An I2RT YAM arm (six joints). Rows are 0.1 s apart.
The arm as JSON. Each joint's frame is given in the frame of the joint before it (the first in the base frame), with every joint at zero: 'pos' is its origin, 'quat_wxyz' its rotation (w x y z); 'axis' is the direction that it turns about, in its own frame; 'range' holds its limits. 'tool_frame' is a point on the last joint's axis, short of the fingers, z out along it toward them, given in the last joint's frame.
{
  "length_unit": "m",
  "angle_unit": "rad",
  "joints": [
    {
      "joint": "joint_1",
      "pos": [
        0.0,
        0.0,
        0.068
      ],
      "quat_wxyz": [
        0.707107,
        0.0,
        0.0,
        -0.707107
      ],
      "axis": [
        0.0,
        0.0,
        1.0
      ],
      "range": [
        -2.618,
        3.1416
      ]
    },
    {
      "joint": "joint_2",
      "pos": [
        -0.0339,
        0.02,
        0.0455
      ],
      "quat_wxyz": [
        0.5,
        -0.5,
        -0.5,
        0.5
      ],
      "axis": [
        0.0,
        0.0,
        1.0
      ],
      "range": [
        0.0,
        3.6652
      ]
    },
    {
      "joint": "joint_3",
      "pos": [
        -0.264,
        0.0,
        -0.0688
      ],
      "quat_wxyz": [
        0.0,
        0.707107,
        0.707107,
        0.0
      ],
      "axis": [
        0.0,
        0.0,
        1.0
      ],
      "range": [
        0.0,
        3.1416
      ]
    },
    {
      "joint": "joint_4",
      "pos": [
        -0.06,
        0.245,
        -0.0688
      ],
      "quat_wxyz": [
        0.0,
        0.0,
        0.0,
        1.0
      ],
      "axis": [
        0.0,
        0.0,
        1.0
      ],
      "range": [
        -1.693,
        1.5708
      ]
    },
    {
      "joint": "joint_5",
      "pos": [
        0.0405,
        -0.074,
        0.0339
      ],
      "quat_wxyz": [
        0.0,
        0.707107,
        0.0,
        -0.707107
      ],
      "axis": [
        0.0,
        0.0,
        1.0
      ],
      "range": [
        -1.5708,
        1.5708
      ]
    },
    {
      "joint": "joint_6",
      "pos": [
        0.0,
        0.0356,
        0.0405
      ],
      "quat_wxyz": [
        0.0,
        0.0,
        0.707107,
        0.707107
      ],
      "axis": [
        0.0,
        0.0,
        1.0
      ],
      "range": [
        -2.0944,
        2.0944
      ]
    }
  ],
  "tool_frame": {
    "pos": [
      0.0,
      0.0,
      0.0
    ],
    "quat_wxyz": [
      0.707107,
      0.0,
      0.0,
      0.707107
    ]
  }
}
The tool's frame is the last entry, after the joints.
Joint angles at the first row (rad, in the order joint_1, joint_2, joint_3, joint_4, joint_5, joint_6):
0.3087, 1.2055, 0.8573, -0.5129, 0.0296, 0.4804
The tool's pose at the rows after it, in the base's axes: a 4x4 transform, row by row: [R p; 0 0 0 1], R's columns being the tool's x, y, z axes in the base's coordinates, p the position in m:
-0.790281 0.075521 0.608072 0.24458; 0.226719 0.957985 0.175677 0.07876; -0.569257 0.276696 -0.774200 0.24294; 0 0 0 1
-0.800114 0.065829 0.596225 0.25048; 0.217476 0.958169 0.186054 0.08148; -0.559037 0.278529 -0.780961 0.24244; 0 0 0 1
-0.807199 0.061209 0.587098 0.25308; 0.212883 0.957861 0.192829 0.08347; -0.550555 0.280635 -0.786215 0.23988; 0 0 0 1
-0.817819 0.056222 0.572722 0.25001; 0.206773 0.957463 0.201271 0.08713; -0.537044 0.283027 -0.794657 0.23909; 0 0 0 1
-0.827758 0.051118 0.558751 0.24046; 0.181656 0.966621 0.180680 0.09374; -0.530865 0.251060 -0.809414 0.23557; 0 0 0 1
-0.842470 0.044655 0.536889 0.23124; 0.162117 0.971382 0.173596 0.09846; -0.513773 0.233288 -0.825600 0.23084; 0 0 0 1
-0.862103 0.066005 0.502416 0.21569; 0.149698 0.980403 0.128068 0.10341; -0.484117 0.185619 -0.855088 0.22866; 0 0 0 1
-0.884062 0.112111 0.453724 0.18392; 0.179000 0.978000 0.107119 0.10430; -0.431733 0.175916 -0.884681 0.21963; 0 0 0 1
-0.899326 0.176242 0.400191 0.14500; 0.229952 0.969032 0.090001 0.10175; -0.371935 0.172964 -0.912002 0.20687; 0 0 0 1
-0.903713 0.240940 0.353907 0.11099; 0.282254 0.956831 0.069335 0.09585; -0.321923 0.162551 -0.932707 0.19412; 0 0 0 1
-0.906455 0.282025 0.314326 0.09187; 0.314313 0.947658 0.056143 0.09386; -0.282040 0.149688 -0.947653 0.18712; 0 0 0 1
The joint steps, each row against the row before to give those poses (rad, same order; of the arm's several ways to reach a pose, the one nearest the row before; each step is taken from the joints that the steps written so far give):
0.0057, 0.0496, 0.0118, 0.0132, -0.0086, -0.0023
0.0012, 0.0304, 0.0219, -0.0020, -0.0128, -0.0056
0.0031, 0.0171, 0.0041, 0.0046, -0.0074, 0.0000
0.0164, -0.0023, -0.0011, -0.0150, -0.0025, 0.0103
0.0418, -0.0169, -0.0195, -0.0232, 0.0394, 0.0109
0.0334, -0.0151, -0.0221, -0.0223, 0.0173, 0.0132
0.0531, -0.0276, -0.0130, -0.0769, 0.0553, 0.0428
0.0763, -0.0875, -0.0759, -0.0813, 0.0314, 0.1114
0.1062, -0.1166, -0.0979, -0.0950, 0.0281, 0.1653
0.1134, -0.1078, -0.0853, -0.0960, 0.0248, 0.1760
0.0908, -0.0457, -0.0370, -0.0667, 0.0059, 0.1328

